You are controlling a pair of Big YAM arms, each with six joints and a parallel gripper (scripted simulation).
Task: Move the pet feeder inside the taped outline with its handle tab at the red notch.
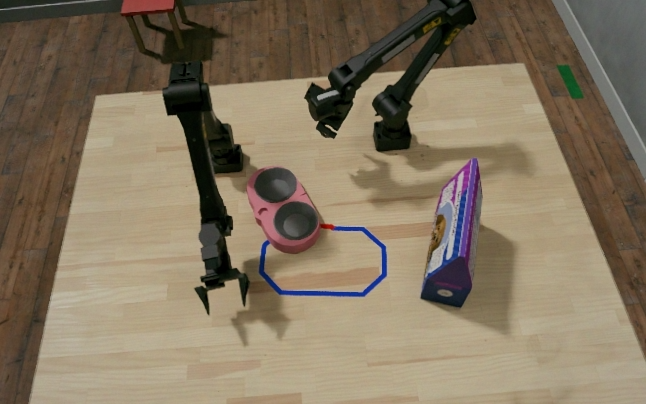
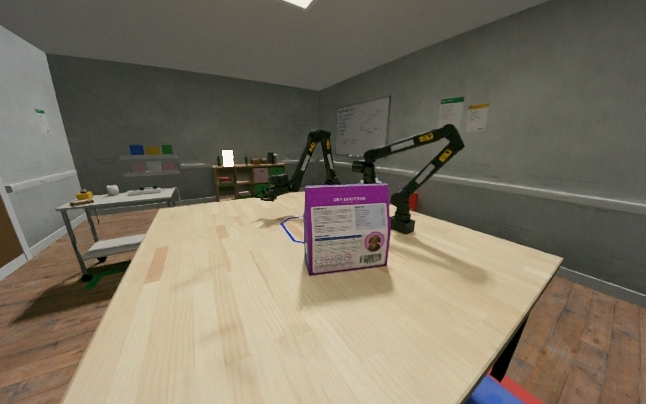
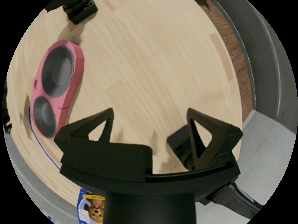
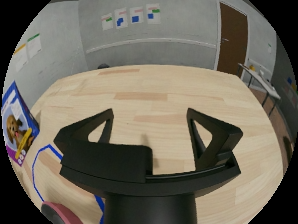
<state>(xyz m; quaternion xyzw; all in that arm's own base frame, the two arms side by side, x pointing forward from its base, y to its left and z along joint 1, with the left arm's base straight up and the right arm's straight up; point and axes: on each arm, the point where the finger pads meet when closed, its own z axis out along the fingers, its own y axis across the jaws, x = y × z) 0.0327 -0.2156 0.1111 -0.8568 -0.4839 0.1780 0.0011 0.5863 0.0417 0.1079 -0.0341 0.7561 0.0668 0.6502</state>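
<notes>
The pink pet feeder lies 21 cm ahead of my left hand, 20 cm to the right of it and 14 cm below it. The rest, counted from my left hand: blue dog food box 46 cm ahead, 29 cm to the left, 1 cm below; blue taped outline 40 cm ahead, 16 cm below, 9 cm to the right.
</notes>
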